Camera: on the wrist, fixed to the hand. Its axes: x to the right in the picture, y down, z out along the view.
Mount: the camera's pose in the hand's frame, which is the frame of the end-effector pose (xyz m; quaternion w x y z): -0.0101 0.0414 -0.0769 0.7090 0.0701 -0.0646 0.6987
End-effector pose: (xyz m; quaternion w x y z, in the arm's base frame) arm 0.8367 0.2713 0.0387 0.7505 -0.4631 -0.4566 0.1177
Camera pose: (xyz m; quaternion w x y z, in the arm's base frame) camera 0.9024 0.2426 -0.0122 0.4528 -0.5872 -0.0404 0.6697
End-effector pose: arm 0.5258 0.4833 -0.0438 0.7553 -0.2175 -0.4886 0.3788
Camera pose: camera 0.5780 0.5042 -0.1114 0.2545 -0.4182 -0.2167 0.8446
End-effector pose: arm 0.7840 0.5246 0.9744 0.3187 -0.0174 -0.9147 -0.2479
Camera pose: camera 0.8441 0.5264 1.0386 0.3413 -0.6451 -0.6743 0.1122
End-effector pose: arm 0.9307 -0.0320 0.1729 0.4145 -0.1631 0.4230 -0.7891
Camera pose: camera 0.9114 0.0046 0.0953 0.8840 0.1580 0.3318 -0.2890
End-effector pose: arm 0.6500 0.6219 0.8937 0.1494 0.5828 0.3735 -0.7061
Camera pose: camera 0.7343 0.6456 0.8853 0.5825 0.6390 -0.2015 -0.4601
